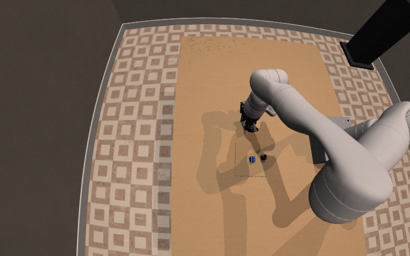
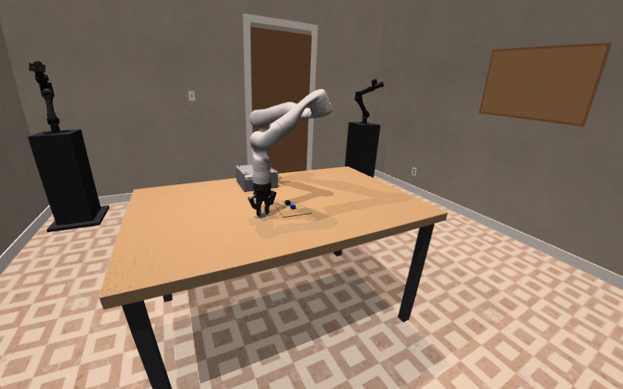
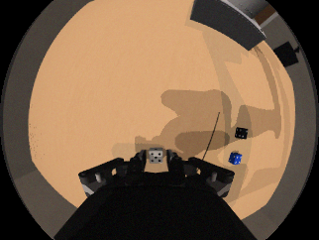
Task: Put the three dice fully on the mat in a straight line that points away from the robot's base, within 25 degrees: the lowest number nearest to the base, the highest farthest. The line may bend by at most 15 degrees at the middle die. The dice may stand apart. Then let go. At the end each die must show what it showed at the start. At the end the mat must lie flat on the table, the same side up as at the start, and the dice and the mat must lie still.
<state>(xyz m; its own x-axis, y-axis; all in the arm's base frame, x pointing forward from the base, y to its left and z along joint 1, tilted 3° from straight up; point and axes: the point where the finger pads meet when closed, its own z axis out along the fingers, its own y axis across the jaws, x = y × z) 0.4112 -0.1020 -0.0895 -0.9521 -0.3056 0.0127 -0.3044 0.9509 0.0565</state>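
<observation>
My gripper is now 1 cm above the white die. The rest, counted from my hand: blue die 3 cm behind, 15 cm to the left, 1 cm below; then mat 3 cm behind, 15 cm to the left, 2 cm below; then black die 8 cm behind, 15 cm to the left, 1 cm below.
</observation>
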